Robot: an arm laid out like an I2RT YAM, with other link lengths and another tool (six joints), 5 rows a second.
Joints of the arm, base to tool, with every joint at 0 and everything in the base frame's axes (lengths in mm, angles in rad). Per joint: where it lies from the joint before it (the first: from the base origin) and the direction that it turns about. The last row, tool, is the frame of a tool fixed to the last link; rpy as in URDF.
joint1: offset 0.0 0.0 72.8 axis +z
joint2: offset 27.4 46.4 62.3 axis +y
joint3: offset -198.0 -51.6 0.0 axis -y
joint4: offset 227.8 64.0 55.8 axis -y
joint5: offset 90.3 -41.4 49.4 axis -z
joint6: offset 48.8 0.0 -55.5 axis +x
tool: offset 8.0 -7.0 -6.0 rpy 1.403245 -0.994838 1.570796
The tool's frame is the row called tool.
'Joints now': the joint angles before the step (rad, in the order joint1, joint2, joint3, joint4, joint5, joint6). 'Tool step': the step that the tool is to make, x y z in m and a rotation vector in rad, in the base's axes. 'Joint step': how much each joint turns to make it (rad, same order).
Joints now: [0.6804, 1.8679, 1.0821, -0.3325, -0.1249, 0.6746]
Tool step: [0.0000, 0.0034, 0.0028, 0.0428, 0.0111, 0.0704]
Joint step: [-0.0023, -0.0018, 0.0069, 0.0020, -0.0683, -0.0480]
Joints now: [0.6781, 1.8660, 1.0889, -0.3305, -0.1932, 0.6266]
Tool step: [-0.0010, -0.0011, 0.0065, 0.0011, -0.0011, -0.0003]
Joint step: [-0.0007, -0.0243, 0.0007, -0.0235, -0.0003, -0.0003]
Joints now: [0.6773, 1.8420, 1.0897, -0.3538, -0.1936, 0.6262]
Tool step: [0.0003, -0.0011, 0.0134, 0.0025, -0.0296, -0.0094]
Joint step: [0.0001, -0.0478, 0.0000, -0.0230, 0.0191, 0.0008]
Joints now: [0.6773, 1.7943, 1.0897, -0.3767, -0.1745, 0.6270]
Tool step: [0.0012, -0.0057, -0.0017, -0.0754, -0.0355, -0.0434]
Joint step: [0.0000, -0.0003, -0.0015, -0.0183, 0.0919, 0.0011]
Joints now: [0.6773, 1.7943, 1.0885, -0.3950, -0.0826, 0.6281]
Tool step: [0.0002, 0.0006, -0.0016, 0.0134, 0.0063, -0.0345]
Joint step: [0.0005, 0.0032, -0.0053, 0.0151, 0.0032, 0.0379]
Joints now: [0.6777, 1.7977, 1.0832, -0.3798, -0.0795, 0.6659]
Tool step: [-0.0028, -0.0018, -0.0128, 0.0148, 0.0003, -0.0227]
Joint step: [0.0004, 0.0121, -0.0505, 0.0737, 0.0003, 0.0260]
